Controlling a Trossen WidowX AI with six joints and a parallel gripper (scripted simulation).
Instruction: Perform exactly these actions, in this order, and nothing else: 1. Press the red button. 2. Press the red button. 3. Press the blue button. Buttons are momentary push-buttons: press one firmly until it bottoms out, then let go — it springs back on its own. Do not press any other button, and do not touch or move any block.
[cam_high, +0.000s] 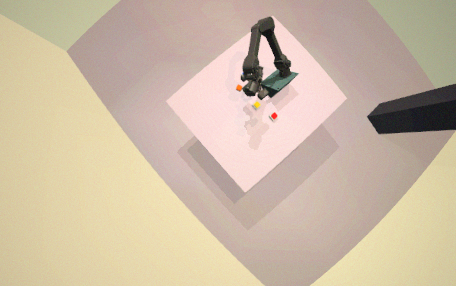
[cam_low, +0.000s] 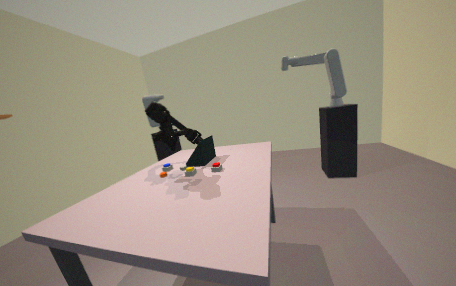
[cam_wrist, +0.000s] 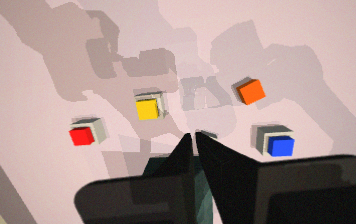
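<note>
Now: gripper tip 9 cm past the blue button, 15 cm to the left of it and 11 cm above it. The rest, counted from my gripper tip: orange block 1 cm ahead, 11 cm to the right, 13 cm below; red button 5 cm behind, 21 cm to the left, 11 cm below; yellow button 7 cm to the left, 11 cm below.
</note>
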